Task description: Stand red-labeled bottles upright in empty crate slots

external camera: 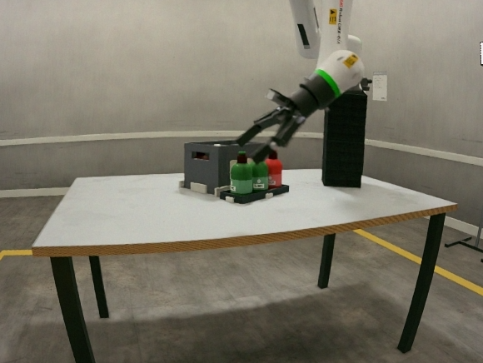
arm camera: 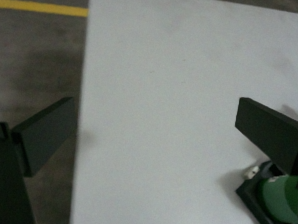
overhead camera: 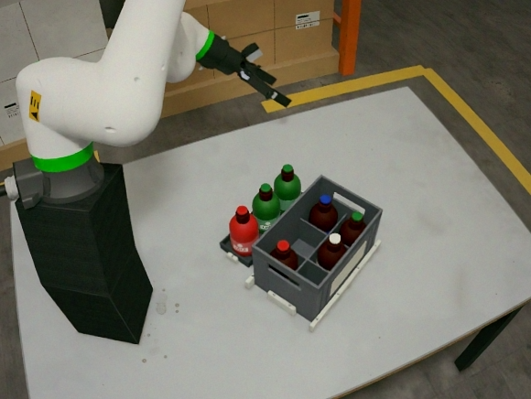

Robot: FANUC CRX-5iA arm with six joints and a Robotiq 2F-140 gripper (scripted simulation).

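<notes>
Right now the red-labeled bottle is 280 mm behind my hand, 310 mm to the right of it and 110 mm below it. The rest, counted from my hand: dark tray: 190 mm behind, 280 mm to the right, 180 mm below; then grey crate: 150 mm behind, 460 mm to the right, 110 mm below.
</notes>
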